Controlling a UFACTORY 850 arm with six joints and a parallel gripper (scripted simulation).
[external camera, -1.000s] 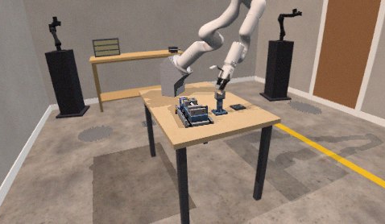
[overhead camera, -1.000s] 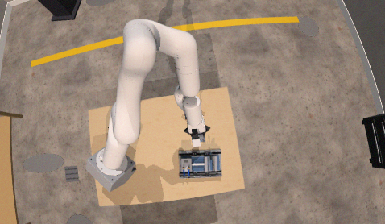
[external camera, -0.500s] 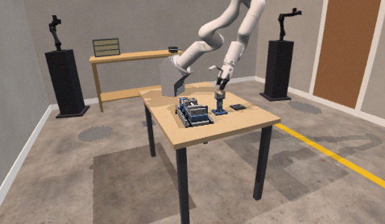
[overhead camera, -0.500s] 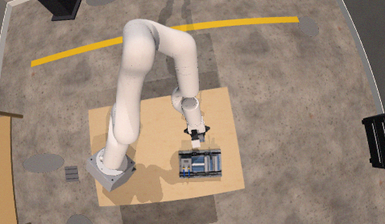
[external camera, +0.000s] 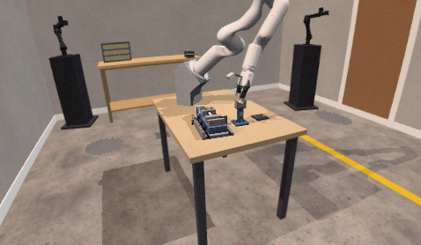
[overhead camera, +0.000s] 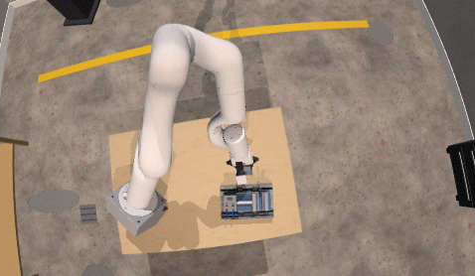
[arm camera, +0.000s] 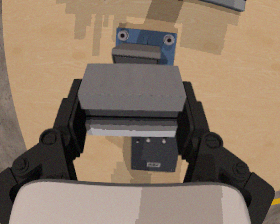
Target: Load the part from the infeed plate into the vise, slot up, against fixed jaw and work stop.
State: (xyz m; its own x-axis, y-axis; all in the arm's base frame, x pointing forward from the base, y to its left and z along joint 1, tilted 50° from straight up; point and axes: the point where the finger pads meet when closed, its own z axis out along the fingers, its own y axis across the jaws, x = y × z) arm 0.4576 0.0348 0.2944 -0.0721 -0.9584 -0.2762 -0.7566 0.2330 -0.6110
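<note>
My hand is right at the part. The rest, counted from my hand: white cylinder rod (20 cm to the right, 12 cm below, 2 cm ahead); then work stop (14 cm to the right, 11 cm below, 10 cm ahead); then grey vise jaw (19 cm to the right, 12 cm below, 7 cm ahead).
</note>
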